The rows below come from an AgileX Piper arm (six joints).
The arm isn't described. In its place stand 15 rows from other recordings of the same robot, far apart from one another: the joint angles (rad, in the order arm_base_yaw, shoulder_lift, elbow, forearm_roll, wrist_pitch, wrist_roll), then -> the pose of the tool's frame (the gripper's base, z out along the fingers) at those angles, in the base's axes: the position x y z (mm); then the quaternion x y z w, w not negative.
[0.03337 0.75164 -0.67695 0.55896 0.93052 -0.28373] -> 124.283 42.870 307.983 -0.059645 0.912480 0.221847 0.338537
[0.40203 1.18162 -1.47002 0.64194 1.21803 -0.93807] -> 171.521 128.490 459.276 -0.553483 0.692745 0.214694 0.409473
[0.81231 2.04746 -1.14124 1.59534 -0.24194 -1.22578] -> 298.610 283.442 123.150 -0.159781 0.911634 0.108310 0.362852
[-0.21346 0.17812 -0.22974 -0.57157 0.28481 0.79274] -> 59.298 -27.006 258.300 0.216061 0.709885 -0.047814 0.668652
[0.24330 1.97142 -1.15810 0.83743 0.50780 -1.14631] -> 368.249 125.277 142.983 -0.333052 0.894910 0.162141 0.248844
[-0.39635 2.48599 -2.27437 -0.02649 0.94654 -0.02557] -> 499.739 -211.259 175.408 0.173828 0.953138 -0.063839 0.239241
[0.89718 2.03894 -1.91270 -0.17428 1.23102 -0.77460] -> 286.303 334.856 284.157 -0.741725 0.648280 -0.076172 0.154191
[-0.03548 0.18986 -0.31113 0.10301 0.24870 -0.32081] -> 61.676 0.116 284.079 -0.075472 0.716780 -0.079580 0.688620
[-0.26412 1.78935 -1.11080 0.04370 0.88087 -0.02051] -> 317.761 -82.758 178.272 0.134290 0.989562 0.010352 0.051245
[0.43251 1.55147 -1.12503 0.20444 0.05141 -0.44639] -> 327.454 152.219 308.826 -0.277665 0.782809 0.057218 0.553929
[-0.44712 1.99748 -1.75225 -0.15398 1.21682 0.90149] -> 373.944 -193.828 258.090 0.604306 0.787252 -0.050528 0.111782
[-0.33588 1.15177 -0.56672 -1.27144 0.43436 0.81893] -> 194.060 -106.506 246.913 0.054245 0.876455 -0.334108 0.342428
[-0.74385 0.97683 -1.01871 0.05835 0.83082 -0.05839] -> 141.934 -125.278 374.094 0.312961 0.851002 -0.138691 0.398266
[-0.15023 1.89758 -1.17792 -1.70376 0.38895 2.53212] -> 403.317 -95.644 201.483 0.482315 0.721516 -0.005969 0.496741
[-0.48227 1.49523 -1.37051 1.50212 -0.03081 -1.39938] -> 317.186 -169.204 416.856 0.217656 0.685795 -0.141853 0.679845
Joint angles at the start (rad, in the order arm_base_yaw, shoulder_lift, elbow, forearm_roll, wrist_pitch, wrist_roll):
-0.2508, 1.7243, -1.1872, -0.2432, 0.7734, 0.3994
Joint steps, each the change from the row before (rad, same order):
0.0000, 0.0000, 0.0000, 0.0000, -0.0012, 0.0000
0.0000, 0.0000, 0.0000, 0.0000, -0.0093, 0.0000
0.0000, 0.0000, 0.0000, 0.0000, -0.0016, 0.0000
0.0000, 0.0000, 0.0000, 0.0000, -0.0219, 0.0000
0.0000, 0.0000, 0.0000, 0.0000, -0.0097, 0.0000
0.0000, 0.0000, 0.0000, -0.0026, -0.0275, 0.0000
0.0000, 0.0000, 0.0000, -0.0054, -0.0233, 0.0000
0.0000, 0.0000, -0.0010, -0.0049, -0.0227, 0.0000
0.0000, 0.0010, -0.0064, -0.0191, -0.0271, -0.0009
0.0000, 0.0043, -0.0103, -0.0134, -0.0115, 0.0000
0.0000, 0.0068, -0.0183, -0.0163, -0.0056, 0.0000
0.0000, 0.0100, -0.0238, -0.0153, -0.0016, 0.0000
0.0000, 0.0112, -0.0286, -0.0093, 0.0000, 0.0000
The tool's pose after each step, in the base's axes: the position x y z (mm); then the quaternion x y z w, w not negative. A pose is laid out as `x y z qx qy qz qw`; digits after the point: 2 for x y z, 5 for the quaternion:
333.90 -101.33 223.09 0.24505 0.94901 -0.08537 0.17902
334.70 -101.38 223.36 0.24436 0.94838 -0.08470 0.18352
334.84 -101.39 223.41 0.24424 0.94827 -0.08459 0.18430
336.71 -101.51 224.10 0.24259 0.94672 -0.08301 0.19489
337.53 -101.55 224.41 0.24185 0.94599 -0.08231 0.19958
339.83 -101.83 225.38 0.23892 0.94392 -0.08132 0.21288
341.73 -102.21 226.29 0.23538 0.94216 -0.08171 0.22416
343.73 -102.58 227.49 0.23198 0.94020 -0.08189 0.23559
346.96 -103.91 230.24 0.22320 0.93777 -0.08726 0.25132
349.89 -105.12 232.23 0.21791 0.93629 -0.09149 0.25981
353.84 -106.85 235.38 0.21228 0.93465 -0.09737 0.26812
358.61 -108.82 238.76 0.20740 0.93294 -0.10327 0.27559
364.07 -110.70 242.93 0.20471 0.93059 -0.10712 0.28394

